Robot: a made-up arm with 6 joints. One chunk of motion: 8 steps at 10 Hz.
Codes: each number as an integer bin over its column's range. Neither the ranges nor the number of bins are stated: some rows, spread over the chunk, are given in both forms.
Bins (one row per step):
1: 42 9 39 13 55 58
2: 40 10 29 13 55 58
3: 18 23 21 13 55 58
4: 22 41 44 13 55 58
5: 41 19 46 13 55 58
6: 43 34 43 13 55 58
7: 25 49 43 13 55 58
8: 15 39 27 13 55 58
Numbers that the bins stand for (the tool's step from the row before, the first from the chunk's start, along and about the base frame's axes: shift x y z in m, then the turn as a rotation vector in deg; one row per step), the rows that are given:
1: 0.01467 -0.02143 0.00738 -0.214 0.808 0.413
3: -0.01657 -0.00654 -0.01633 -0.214 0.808 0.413
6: 0.01597 0.00516 0.01265 -0.214 0.808 0.413
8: -0.02048 0.01048 -0.00843 -0.214 0.808 0.413
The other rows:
2: 0.01206 -0.02037 -0.00579 -0.214 0.808 0.413
4: -0.01137 0.01260 0.01397 -0.214 0.808 0.413
5: 0.01337 -0.01079 0.01660 -0.214 0.808 0.413
7: -0.00746 0.02111 0.01265 -0.214 0.808 0.413

